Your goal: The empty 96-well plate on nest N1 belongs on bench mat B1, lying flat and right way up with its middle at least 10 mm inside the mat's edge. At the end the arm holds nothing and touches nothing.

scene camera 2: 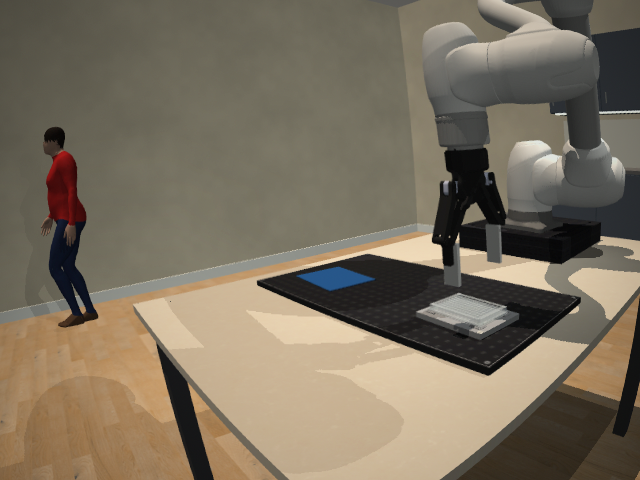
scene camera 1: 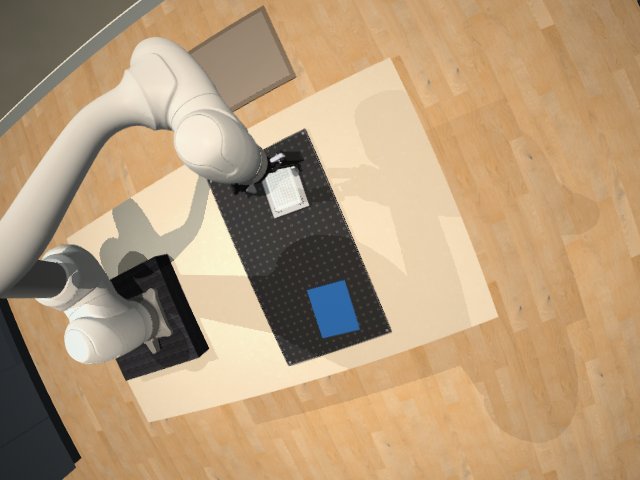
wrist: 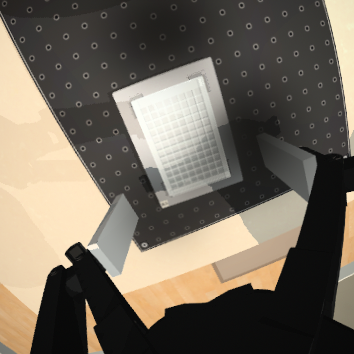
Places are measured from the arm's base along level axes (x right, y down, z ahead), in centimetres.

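Where they show: gripper, fingertip midpoint: [scene camera 2: 475, 272] [scene camera 1: 274, 177] [wrist: 192, 179]; arm's base, link origin: [scene camera 2: 530, 226] [scene camera 1: 146, 316].
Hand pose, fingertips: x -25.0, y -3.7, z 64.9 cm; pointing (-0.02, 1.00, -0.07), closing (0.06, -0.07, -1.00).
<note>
Each offset is from my fingertips to the top centre of the thing. Level surfaces: height alone.
The clear 96-well plate {dx +1.9, dy +6.7, dz -0.7 cm} [scene camera 1: 284, 187] [scene camera 2: 467, 307] [wrist: 182, 135] lies flat, wells up, on the pale nest N1 {dx +1.9, dy +7.8, dz -0.7 cm} [scene camera 1: 291, 209] [scene camera 2: 497, 327] [wrist: 160, 82]. The blue bench mat B1 {dy +9.1 cm} [scene camera 1: 333, 308] [scene camera 2: 336, 279] lies at the other end of the black board; it does not show in the wrist view. My gripper [scene camera 1: 264, 173] [scene camera 2: 473, 273] [wrist: 192, 179] is open and empty, pointing down above the board near the nest. In the wrist view its fingers stand wide apart, on either side of the nest's lower end. The arm hides part of the gripper in scene camera 1.
The black perforated board {dy +9.3 cm} [scene camera 1: 258, 242] [scene camera 2: 382, 310] [wrist: 80, 55] carries the nest and mat on the pale table {dy +10.6 cm} [scene camera 1: 413, 155] [scene camera 2: 258, 372]. The arm's black base [scene camera 1: 186, 310] [scene camera 2: 558, 242] stands beside the board. A person in red [scene camera 2: 64, 186] stands beyond the table near the wall.
</note>
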